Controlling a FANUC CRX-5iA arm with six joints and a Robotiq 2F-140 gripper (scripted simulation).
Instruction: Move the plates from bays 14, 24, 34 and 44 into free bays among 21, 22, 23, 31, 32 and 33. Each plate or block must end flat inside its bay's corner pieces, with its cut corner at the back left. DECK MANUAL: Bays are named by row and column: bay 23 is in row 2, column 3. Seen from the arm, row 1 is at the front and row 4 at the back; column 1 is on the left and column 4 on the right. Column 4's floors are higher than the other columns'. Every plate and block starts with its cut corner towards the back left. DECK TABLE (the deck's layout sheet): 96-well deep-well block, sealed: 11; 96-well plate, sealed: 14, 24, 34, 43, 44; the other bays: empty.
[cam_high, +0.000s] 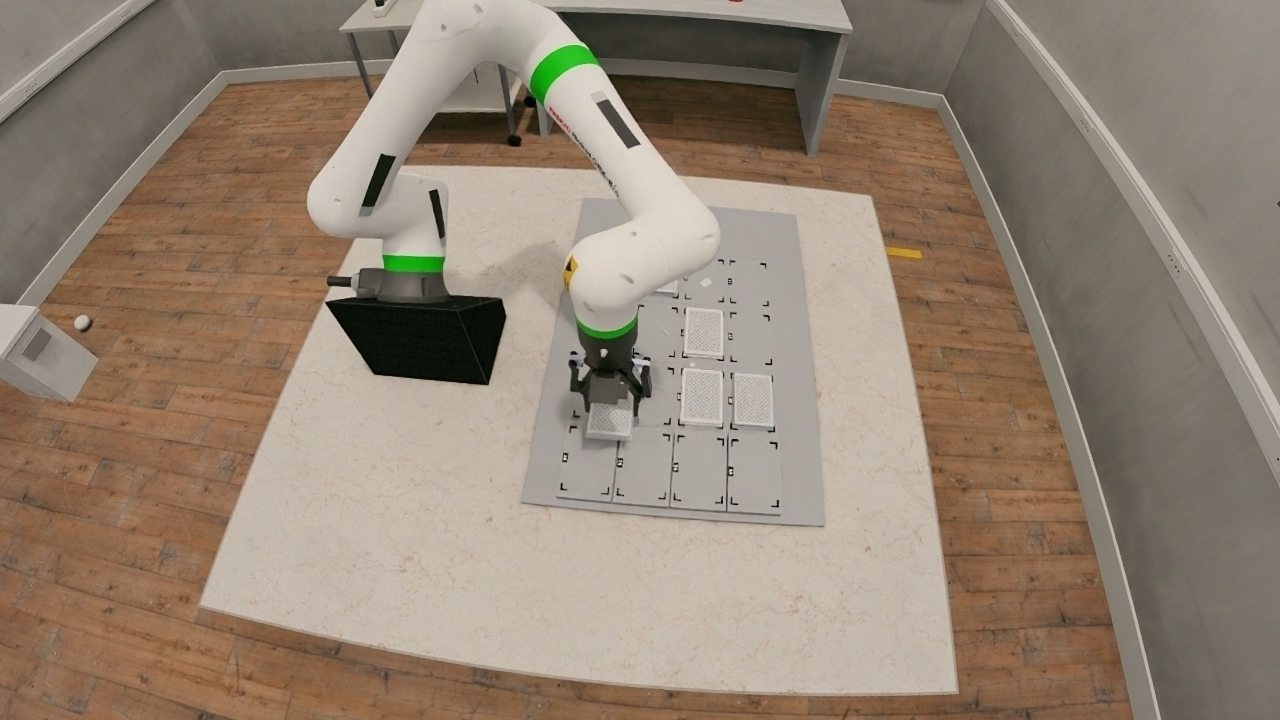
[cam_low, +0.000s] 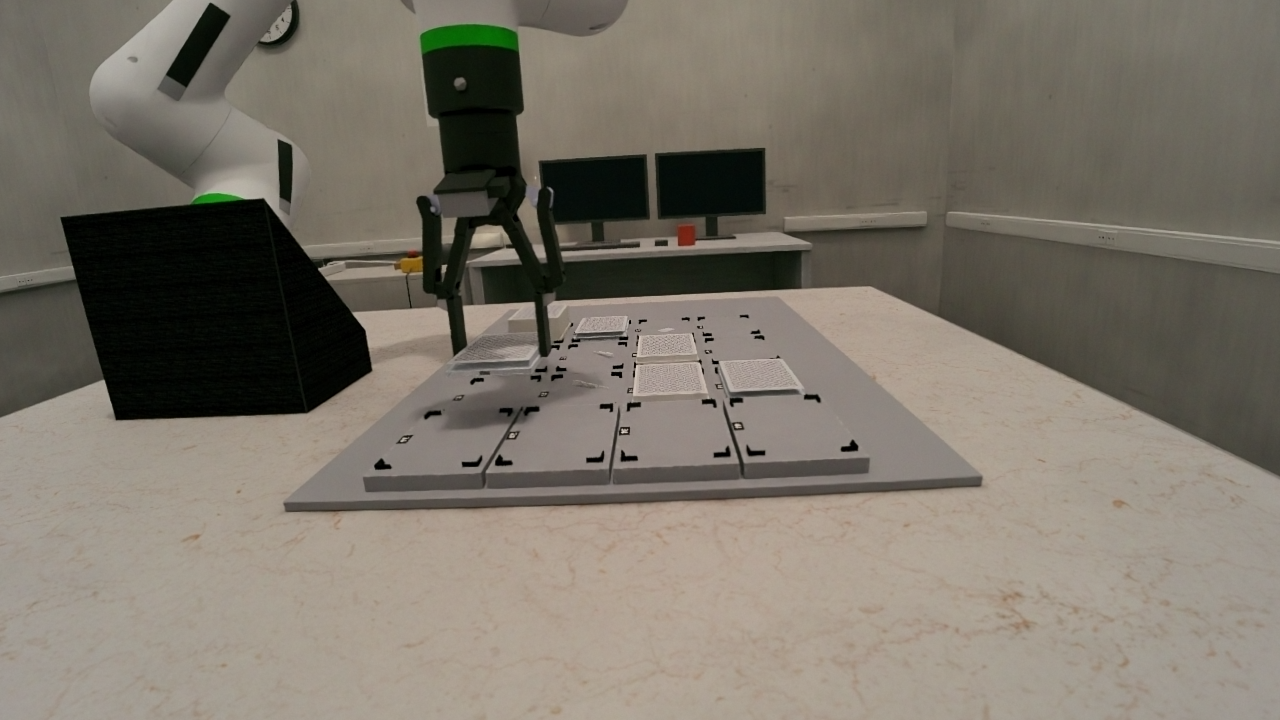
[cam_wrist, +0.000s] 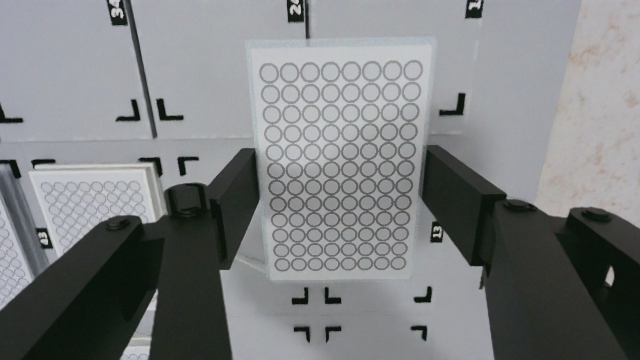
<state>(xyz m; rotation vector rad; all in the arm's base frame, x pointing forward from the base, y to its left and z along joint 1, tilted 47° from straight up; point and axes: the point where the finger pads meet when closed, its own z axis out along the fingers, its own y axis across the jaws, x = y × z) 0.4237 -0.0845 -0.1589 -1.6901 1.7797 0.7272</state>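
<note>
Right now the white square is 190 mm ahead of my hand, 390 mm to the left of it and 100 mm below it. From my hand the other things lie so: white peg (160 mm ahead, 150 mm to the left, 100 mm below); white deep-well block (20 mm behind, 410 mm to the left, 80 mm below); white stray piece (90 mm ahead, 240 mm to the left, 90 mm below).
</note>
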